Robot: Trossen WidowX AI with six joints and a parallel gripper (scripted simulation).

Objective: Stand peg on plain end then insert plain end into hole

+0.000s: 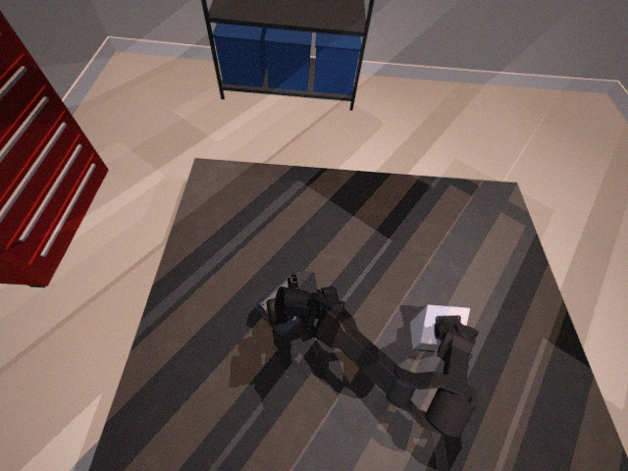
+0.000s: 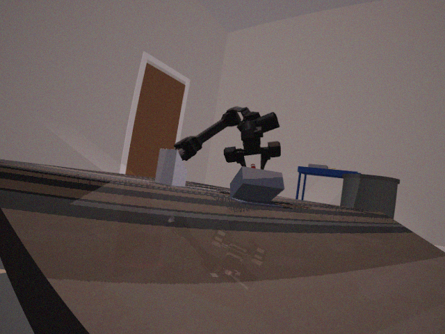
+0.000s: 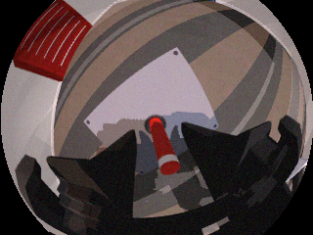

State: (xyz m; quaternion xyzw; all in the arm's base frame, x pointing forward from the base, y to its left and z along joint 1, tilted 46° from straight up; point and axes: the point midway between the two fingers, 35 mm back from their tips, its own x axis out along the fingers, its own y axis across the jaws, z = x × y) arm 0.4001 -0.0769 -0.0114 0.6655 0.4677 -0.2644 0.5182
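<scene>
The red peg lies 1 cm behind my gripper tip, 1 cm to the left of it and 1 cm above it. Also, from my gripper tip: sloped grey panel 2 cm ahead, 1 cm to the right, 4 cm below.
</scene>
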